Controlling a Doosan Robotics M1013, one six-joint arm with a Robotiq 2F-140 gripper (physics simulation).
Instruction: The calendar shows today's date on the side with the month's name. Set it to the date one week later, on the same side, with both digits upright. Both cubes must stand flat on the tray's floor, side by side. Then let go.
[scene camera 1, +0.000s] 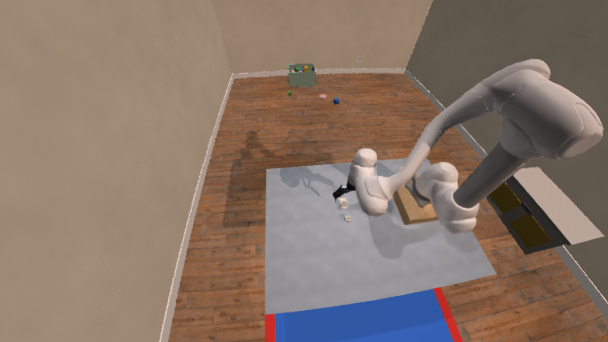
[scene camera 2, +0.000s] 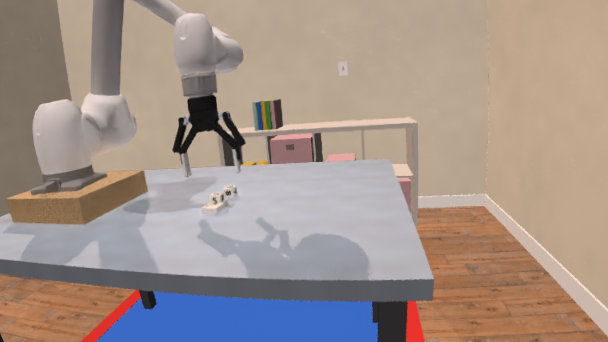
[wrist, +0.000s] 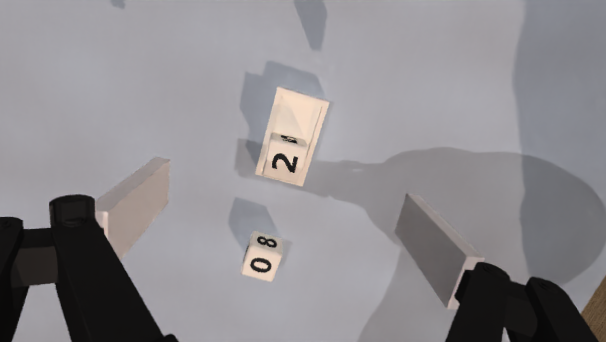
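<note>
The cream tray lies on the table. A white cube sits in one end of it, beside the vacant half. Its top shows a 2, sideways in the wrist view, and its side shows a 5 in scene camera 2. Whether it is fully flat is hard to tell. The other cube stands on the table outside the tray, off the cube's end, with 0 on top and 8 on a side. My gripper is wide open and empty, above both cubes.
The grey table bears the arm's wooden base block. A shelf unit with pink boxes and books stands behind the table. A green toy box stands by the far wall.
</note>
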